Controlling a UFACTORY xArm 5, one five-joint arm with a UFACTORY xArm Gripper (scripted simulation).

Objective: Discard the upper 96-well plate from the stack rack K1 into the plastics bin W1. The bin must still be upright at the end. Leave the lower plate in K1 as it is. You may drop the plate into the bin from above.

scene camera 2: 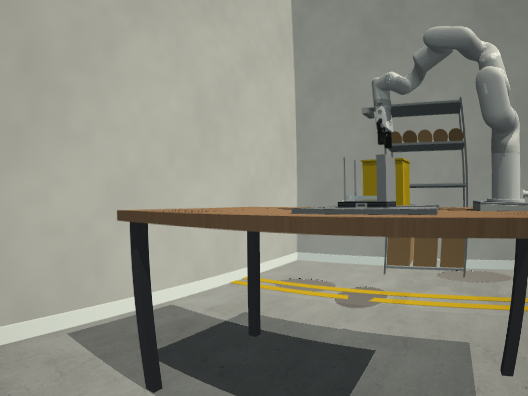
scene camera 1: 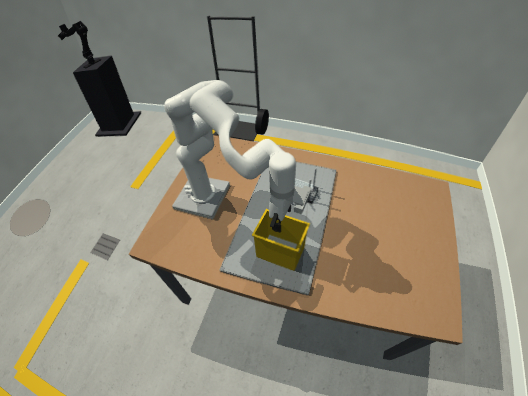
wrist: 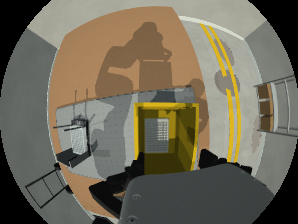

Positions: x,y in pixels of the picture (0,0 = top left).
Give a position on a yellow plastics bin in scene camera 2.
402,167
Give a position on a yellow plastics bin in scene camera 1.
293,230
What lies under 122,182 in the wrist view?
My gripper.
